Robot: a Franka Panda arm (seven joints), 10 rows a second.
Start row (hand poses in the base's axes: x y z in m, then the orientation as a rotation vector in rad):
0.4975, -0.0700, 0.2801, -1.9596, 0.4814, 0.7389
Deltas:
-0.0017, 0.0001, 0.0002, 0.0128, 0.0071, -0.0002
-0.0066, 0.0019, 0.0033, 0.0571, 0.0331, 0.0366
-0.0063, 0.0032, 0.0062, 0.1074, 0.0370, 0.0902
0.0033, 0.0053, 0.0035, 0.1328, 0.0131, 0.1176
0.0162, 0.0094, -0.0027, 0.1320, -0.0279, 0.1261
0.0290, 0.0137, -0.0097, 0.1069, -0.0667, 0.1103
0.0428, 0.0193, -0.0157, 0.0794, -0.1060, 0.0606
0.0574, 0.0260, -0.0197, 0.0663, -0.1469, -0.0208
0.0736, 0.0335, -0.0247, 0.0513, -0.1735, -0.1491
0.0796, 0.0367, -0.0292, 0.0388, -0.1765, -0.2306
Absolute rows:
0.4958, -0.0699, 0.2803, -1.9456, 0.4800, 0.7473
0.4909, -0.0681, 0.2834, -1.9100, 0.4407, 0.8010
0.4912, -0.0668, 0.2863, -1.8797, 0.3697, 0.8423
0.5008, -0.0647, 0.2836, -1.8715, 0.3185, 0.8372
0.5137, -0.0606, 0.2774, -1.8864, 0.2867, 0.8013
0.5265, -0.0563, 0.2704, -1.9155, 0.2896, 0.7506
0.5403, -0.0507, 0.2644, -1.9348, 0.3253, 0.6780
0.5549, -0.0440, 0.2604, -1.9276, 0.3831, 0.5856
0.5711, -0.0365, 0.2554, -1.8971, 0.4919, 0.4780
0.5771, -0.0333, 0.2509, -1.8743, 0.5691, 0.4227

